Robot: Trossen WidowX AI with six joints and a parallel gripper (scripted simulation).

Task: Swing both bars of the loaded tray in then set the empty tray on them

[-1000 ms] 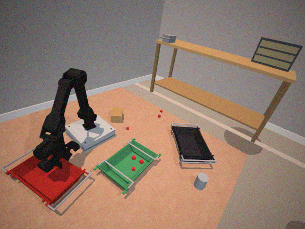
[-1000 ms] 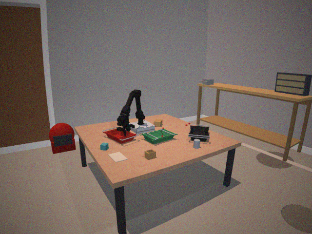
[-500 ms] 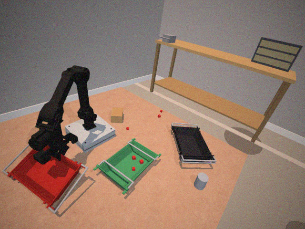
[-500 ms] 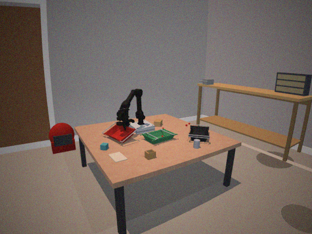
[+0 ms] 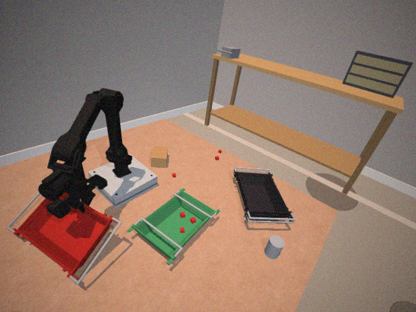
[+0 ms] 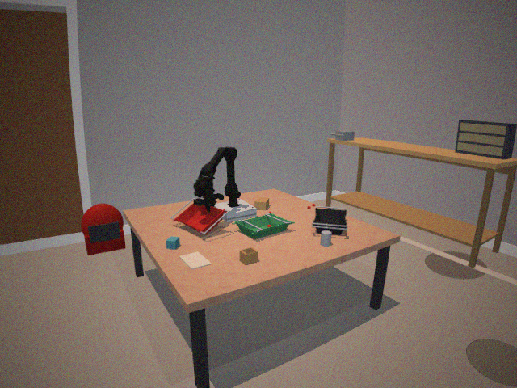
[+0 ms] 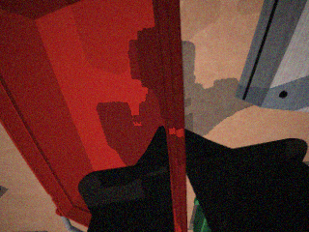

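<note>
Now: gripper tip 80 mm to the left of the red tray and 30 mm short of it. Round my gripper tip: tan box 470 mm to the left, 220 mm behind, 60 mm below; then white card 410 mm ahead, 210 mm to the right, 80 mm below; then teal cube 270 mm to the right, 210 mm ahead, 60 mm below.
</note>
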